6 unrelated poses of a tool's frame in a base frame.
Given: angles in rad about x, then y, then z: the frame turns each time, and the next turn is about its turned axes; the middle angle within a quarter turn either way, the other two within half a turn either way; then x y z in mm.
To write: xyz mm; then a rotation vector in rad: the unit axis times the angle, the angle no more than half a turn. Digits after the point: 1 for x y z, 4 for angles.
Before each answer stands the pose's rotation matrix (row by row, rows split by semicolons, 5 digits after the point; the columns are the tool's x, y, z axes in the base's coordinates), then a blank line. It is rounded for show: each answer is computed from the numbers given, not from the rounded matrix.
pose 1, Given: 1.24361 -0.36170 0.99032 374.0 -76.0 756.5
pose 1, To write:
0.51294 -0.78210 -0.35386; 0.08497 0.45646 -0.88568; 0.85421 0.42423 0.30059

374.0 -76.0 756.5 0.9488 -0.8750 0.6280
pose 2, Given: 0.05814 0.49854 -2.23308 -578.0 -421.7 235.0
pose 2, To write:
-0.54007 0.69260 0.47814; -0.80434 -0.59197 -0.05103; 0.24770 -0.41215 0.87680

-578.0 -421.7 235.0 -0.5217 0.3329 -2.1625
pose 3, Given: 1.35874 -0.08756 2.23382 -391.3 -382.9 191.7
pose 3, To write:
-0.61314 -0.78512 -0.08745; 0.21850 -0.06217 -0.97386; 0.75915 -0.61622 0.20966

-391.3 -382.9 191.7 0.6290 -1.4889 1.7650
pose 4, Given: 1.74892 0.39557 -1.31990 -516.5 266.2 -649.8
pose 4, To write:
0.22910 0.89389 0.38533; 0.26579 0.32337 -0.90818; -0.93641 0.31048 -0.16350

-516.5 266.2 -649.8 1.2039 1.3057 -0.6205
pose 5, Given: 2.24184 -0.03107 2.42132 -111.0 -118.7 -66.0
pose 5, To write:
-0.75126 -0.65927 -0.03107; -0.39185 0.48341 -0.78280; 0.53109 -0.57591 -0.62150

-111.0 -118.7 -66.0 0.8854 -2.4058 1.1445
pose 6, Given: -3.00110 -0.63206 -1.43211 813.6 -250.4 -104.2
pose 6, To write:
0.11154 0.79907 -0.59081; 0.99208 -0.05494 0.11298; 0.05782 -0.59873 -0.79886

813.6 -250.4 -104.2 -1.9047 -1.7359 0.5165
